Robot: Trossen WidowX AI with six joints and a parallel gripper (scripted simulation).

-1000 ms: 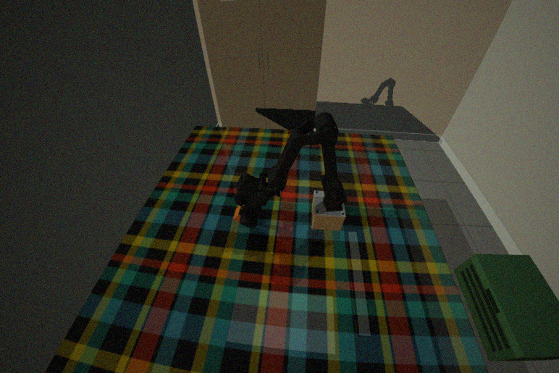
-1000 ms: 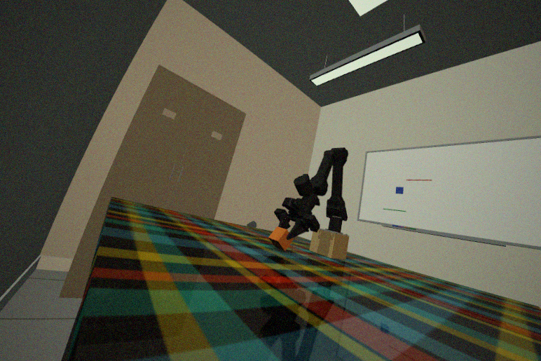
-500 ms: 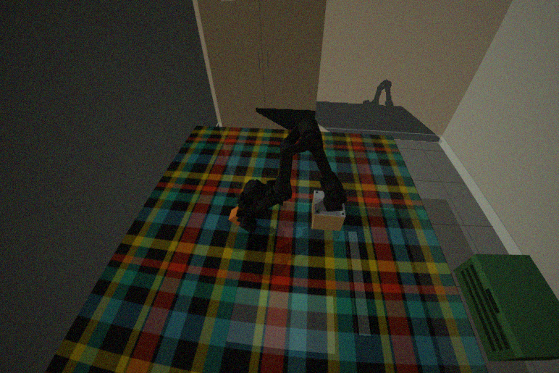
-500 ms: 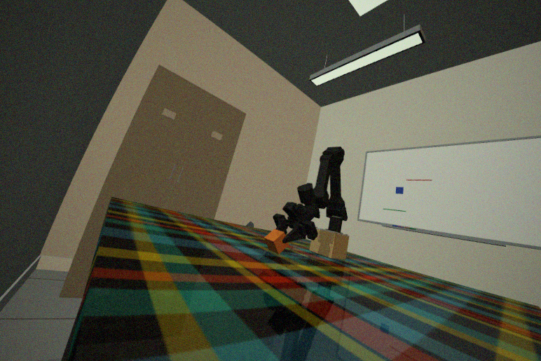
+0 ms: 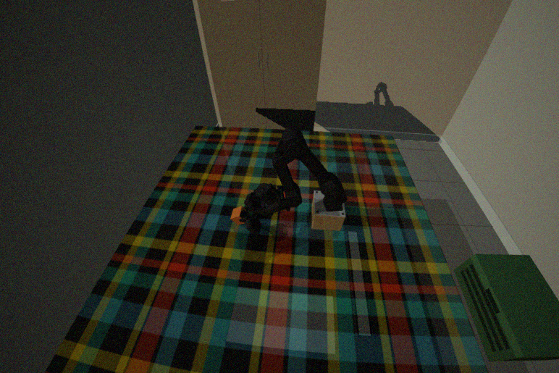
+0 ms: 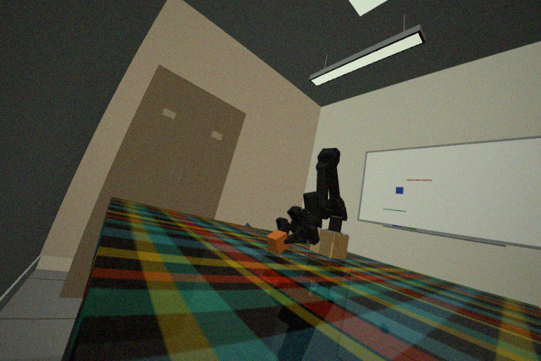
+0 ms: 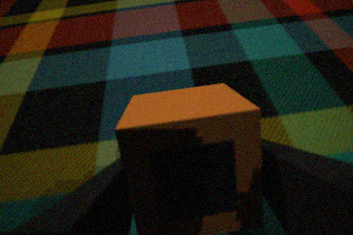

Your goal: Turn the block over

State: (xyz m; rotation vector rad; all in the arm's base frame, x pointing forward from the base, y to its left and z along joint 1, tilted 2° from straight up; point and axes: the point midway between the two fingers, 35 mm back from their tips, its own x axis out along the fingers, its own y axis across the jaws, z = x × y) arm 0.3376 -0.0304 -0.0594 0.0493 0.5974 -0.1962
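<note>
My gripper tip is 10 mm past the orange block.
</note>
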